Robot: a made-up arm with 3 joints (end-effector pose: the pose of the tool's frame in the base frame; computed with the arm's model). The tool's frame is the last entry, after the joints.
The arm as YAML. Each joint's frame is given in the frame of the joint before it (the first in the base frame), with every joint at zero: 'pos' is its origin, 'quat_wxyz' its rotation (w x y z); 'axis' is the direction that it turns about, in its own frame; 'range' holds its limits. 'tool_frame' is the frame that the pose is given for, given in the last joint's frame.
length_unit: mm
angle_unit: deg
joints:
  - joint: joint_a
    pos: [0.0, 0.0, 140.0]
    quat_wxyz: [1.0, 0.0, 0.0, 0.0]
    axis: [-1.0, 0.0, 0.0]
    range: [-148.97, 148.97]
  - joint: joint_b
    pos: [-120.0, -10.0, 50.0]
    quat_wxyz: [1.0, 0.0, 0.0, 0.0]
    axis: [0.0, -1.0, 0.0]
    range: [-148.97, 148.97]
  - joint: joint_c
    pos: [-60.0, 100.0, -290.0]
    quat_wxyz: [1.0, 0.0, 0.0, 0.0]
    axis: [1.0, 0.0, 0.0]
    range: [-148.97, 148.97]
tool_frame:
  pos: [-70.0, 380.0, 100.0]
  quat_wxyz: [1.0, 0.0, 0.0, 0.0]
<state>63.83 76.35 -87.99</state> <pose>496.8 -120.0 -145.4 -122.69 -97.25 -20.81</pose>
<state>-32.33 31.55 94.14</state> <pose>-273.6 -59.0 163.8 122.64 -33.30 19.93</pose>
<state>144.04 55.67 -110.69</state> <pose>368.9 -299.0 468.3 95.86 61.01 -18.27</pose>
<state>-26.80 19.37 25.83</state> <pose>-231.2 358.3 292.3 52.11 -20.06 -0.17</pose>
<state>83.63 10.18 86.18</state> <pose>-264.9 122.3 138.0 2.54 -0.90 10.14</pose>
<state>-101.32 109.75 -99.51</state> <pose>565.2 -179.5 232.4 1.22 19.84 -107.95</pose>
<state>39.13 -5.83 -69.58</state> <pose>-311.4 -98.5 -482.3 -108.60 6.57 1.79</pose>
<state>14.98 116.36 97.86</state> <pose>-127.5 -84.5 60.3 50.69 -68.27 102.83</pose>
